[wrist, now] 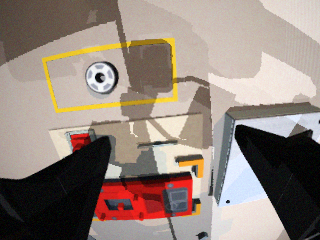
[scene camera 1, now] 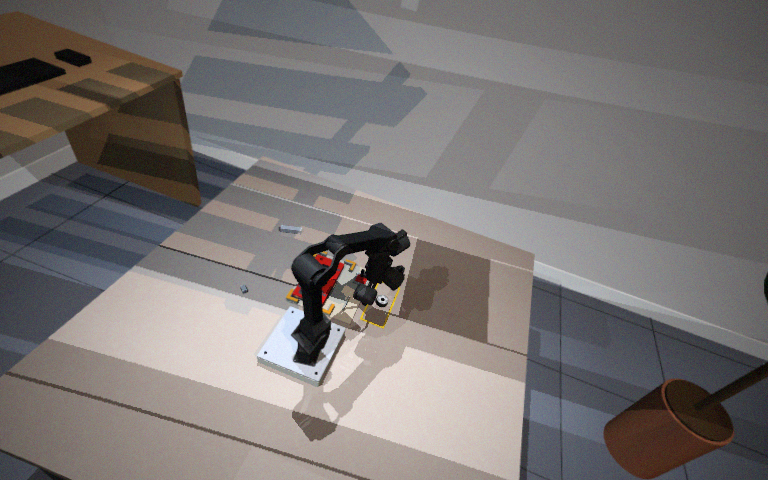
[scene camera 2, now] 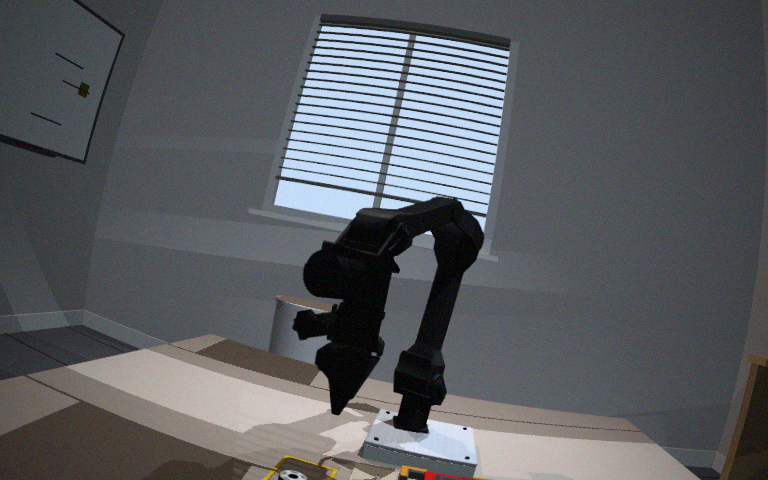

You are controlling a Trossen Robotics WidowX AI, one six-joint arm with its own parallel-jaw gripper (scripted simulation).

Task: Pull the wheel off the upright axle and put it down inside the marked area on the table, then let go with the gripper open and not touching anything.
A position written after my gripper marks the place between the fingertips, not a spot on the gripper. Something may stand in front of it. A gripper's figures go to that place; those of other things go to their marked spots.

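My gripper (wrist: pixel 173 136) sits 10 cm from the lens. As for a red fixture (wrist: pixel 147 197), that one is 29 cm from the lens.
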